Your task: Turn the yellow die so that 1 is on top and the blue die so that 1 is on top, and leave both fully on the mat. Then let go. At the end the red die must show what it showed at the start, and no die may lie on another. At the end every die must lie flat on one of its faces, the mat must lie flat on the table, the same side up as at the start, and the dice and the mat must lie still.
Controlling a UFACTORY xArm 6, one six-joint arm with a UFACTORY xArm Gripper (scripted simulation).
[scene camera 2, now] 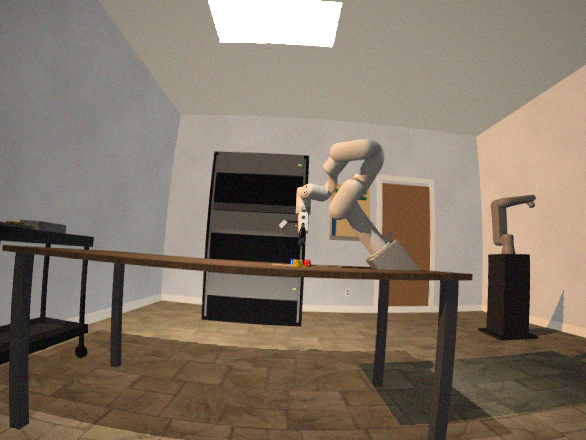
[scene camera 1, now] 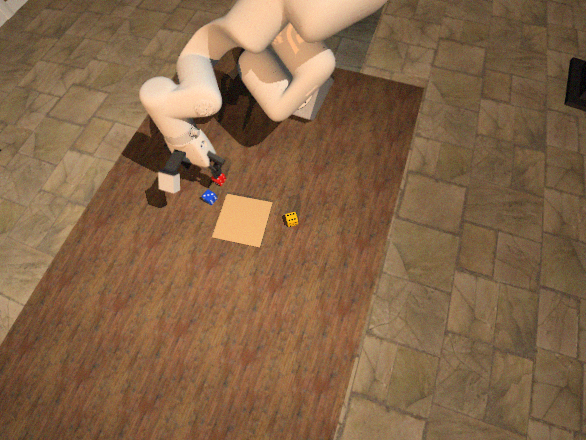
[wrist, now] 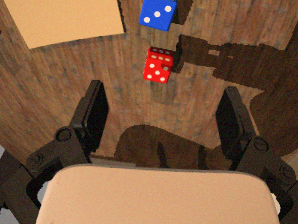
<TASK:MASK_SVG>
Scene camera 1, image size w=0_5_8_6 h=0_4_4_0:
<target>gripper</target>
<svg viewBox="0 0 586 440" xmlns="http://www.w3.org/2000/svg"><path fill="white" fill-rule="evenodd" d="M201 129L197 128L201 132L200 136L195 136L193 140L182 145L170 144L164 138L166 143L163 148L170 152L171 157L165 167L158 170L160 190L171 193L180 191L180 172L177 171L180 164L185 171L188 171L191 164L208 167L211 169L215 180L221 176L222 170L219 167L222 167L225 160L216 155L212 144Z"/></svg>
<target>tan mat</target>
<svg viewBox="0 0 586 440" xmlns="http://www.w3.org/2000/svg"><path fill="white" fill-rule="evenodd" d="M227 194L212 238L260 248L273 202Z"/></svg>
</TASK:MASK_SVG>
